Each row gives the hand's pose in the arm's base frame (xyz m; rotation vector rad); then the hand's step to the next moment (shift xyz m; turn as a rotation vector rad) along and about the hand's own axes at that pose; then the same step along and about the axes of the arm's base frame.
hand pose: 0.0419 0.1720 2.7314 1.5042 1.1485 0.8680
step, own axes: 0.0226 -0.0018 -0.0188 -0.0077 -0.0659 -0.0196
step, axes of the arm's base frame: -0.0114 0.0271 0.0018 -0.0356 0.0006 -0.0593
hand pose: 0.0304 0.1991 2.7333 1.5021 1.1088 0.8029
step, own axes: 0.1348 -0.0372 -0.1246 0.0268 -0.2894 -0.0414
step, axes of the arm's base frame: -0.0756 0.1704 -0.0178 -0.0948 0.0440 -0.2744
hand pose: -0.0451 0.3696 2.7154 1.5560 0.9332 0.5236
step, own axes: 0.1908 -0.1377 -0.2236 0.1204 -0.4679 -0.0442
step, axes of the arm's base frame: -0.0989 0.2859 -0.1176 -0.0911 0.1189 -0.4615
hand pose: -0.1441 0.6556 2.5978 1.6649 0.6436 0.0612
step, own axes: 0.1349 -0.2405 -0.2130 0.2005 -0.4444 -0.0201
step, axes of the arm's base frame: -0.0598 0.2638 -0.2197 -0.0055 0.1313 -0.4699
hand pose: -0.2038 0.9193 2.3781 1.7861 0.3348 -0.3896
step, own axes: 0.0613 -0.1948 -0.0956 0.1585 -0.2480 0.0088
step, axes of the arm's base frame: -0.0190 0.1412 -0.1748 0.0372 0.0549 -0.2869
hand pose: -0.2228 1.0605 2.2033 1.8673 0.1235 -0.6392
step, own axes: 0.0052 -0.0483 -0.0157 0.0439 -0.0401 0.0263
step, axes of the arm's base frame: -0.0081 0.0318 -0.0391 0.0124 -0.0173 -0.0614
